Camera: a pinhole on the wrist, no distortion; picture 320 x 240 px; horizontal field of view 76.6 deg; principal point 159.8 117.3 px. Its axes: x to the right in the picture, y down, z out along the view. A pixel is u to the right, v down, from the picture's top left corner.
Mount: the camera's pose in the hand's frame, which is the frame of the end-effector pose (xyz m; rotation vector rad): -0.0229 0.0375 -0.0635 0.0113 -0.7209 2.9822
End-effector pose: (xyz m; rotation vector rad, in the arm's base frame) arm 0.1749 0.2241 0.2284 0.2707 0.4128 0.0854
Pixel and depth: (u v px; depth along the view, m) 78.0 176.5 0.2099
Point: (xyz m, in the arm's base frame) 0.2663 0.0951 0.2565
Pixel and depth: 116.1 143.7 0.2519
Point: 0.2607 0.0867 0.3148
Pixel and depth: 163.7 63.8 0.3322
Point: 0.2627 0.1201 0.4683
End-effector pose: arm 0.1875 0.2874 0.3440 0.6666 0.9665 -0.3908
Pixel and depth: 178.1 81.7 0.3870
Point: 0.3084 0.0209 0.4894
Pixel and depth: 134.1 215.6 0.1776
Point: 0.1465 0.1609 0.3311
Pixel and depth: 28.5 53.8 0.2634
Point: 0.3812 0.1314 0.2888
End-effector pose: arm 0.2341 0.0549 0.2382 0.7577 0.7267 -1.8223
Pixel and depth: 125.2 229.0 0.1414
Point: 0.1400 0.0703 0.2729
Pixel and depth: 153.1 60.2 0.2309
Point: 0.1985 -0.0650 0.3566
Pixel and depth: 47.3 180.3 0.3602
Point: -0.0764 -0.1117 0.2710
